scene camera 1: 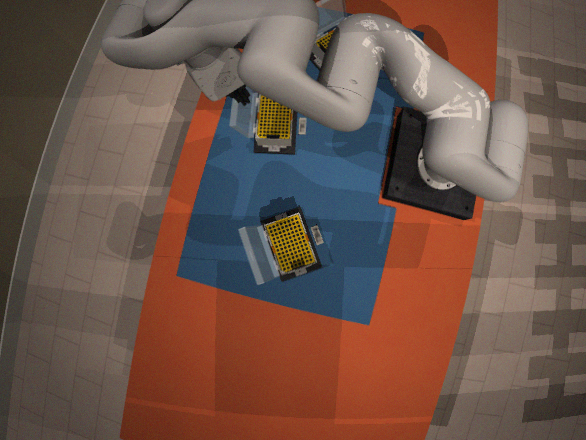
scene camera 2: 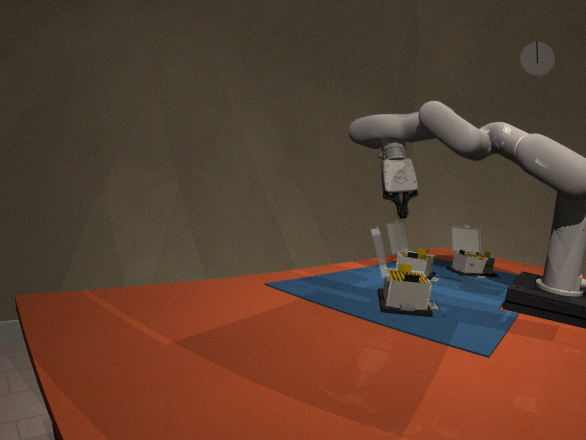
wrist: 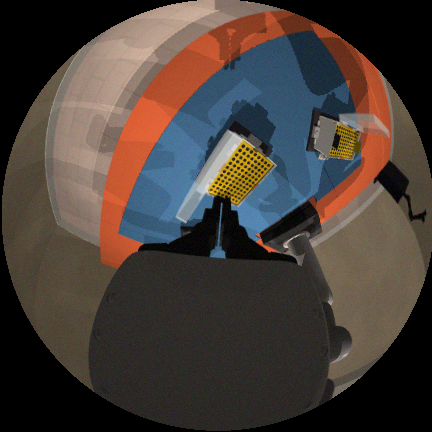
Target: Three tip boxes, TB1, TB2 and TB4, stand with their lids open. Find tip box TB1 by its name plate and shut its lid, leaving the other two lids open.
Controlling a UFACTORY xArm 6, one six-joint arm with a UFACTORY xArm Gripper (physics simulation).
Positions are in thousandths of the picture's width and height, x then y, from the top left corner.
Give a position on a clear lid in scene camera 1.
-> At 414, 272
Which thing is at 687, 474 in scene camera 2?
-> The gripper.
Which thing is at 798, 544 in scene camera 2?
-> A clear lid.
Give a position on a clear lid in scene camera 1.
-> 446, 590
